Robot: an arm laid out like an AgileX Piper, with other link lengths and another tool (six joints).
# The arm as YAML. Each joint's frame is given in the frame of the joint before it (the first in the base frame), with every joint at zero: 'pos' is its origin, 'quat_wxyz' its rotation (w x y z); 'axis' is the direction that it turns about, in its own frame. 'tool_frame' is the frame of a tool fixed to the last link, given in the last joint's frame.
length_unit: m
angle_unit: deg
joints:
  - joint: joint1
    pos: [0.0, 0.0, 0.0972]
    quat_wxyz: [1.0, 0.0, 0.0, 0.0]
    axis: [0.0, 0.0, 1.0]
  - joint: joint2
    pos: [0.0, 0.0, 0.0]
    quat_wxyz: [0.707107, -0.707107, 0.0, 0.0]
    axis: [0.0, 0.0, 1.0]
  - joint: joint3
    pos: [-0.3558, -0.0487, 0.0]
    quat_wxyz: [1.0, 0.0, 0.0, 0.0]
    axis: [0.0, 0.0, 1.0]
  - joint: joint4
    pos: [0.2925, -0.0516, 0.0]
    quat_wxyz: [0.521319, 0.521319, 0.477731, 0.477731]
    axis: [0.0, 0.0, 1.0]
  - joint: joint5
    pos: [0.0, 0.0, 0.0]
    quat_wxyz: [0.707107, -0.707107, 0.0, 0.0]
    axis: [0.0, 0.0, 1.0]
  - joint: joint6
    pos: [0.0, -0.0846, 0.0]
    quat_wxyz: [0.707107, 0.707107, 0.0, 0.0]
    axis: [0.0, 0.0, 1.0]
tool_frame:
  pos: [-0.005, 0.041, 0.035]
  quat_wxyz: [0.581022, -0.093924, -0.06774, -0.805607]
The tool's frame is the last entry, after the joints.
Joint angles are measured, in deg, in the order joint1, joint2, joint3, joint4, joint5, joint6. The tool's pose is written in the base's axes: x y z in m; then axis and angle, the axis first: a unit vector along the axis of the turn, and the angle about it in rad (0 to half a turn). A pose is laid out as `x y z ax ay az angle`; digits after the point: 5 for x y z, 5 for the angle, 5 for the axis.
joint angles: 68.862 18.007 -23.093 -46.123 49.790 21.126
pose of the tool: 0.05402 0.05229 0.26732 -0.93363 0.03649 -0.35637 2.46552
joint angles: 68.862 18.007 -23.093 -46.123 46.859 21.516
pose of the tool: 0.05199 0.05673 0.27153 -0.93267 0.02469 -0.35988 2.41942
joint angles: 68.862 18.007 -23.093 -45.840 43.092 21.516
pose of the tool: 0.04867 0.06209 0.27665 -0.93162 0.00637 -0.36337 2.36339
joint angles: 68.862 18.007 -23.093 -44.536 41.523 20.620
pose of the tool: 0.04582 0.06452 0.27785 -0.93356 -0.00412 -0.35840 2.34073
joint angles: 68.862 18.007 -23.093 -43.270 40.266 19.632
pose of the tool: 0.04329 0.06642 0.27867 -0.93525 -0.01365 -0.35374 2.32338
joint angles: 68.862 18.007 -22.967 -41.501 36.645 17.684
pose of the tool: 0.03821 0.07102 0.28160 -0.93502 -0.04015 -0.35231 2.27897
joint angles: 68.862 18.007 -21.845 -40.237 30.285 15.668
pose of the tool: 0.03132 0.07826 0.28218 -0.93051 -0.08285 -0.35676 2.21351
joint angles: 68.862 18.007 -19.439 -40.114 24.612 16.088
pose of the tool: 0.02583 0.08467 0.27431 -0.92912 -0.11019 -0.35298 2.16151
